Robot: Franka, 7 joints.
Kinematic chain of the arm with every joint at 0, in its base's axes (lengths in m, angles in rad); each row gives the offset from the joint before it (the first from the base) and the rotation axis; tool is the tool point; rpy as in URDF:
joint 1: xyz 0 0 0.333 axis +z
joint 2: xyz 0 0 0 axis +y
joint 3: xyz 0 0 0.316 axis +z
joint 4: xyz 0.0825 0 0 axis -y
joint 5: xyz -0.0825 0 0.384 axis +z
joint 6: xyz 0 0 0 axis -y
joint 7: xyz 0.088 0 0 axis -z
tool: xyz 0 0 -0.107 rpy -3.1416 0 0
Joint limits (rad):
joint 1: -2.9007..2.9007
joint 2: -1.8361..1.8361
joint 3: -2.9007..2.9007
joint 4: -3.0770..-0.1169
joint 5: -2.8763..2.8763
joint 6: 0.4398..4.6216
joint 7: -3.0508..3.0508
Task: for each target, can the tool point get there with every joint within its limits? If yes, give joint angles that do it. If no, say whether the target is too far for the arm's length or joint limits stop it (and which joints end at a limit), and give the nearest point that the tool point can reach.
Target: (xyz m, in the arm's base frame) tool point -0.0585 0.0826 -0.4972
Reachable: no: joint limits stop it (at a limit: joint 2) | nearest point -0.0830 0.1171 -0.3421 | short by 0.161 m
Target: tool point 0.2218 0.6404 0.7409
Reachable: yes | joints 1.3996 0.8781 -1.5613 -0.3803 2.0747 1.2732 2.2393
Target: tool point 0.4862 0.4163 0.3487
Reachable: yes | joints -1.3052 -1.5025 1.4398 -1.7398 -2.0503 3.1465 -0.5343
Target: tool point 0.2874 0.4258 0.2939
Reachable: yes | joints 2.1719 1.4602 -1.7282 -2.0323 1.3345 0.9941 2.5085
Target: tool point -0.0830 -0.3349 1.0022
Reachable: yes | joints -1.8304 -0.4108 0.0257 -1.3911 -0.5570 2.3264 -0.8453
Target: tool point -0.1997 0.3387 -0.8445
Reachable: no: too far | nearest point -0.1729 0.2933 -0.3577 | short by 0.490 m
